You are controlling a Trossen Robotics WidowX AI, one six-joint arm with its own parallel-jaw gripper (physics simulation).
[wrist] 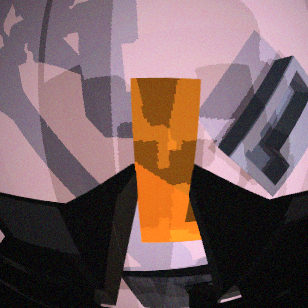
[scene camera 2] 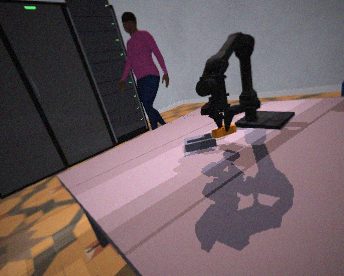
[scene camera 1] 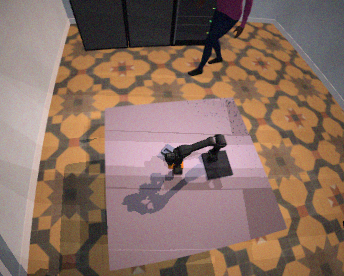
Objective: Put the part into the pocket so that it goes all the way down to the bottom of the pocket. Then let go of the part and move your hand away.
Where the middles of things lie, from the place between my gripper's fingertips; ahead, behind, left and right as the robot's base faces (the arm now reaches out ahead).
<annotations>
Right now my hand is 10 mm to the left of the orange part (wrist: 164,110). Also, from my hand: grey pocket fixture (wrist: 260,141) (30 mm behind, 140 mm to the right, 60 mm below).
</annotations>
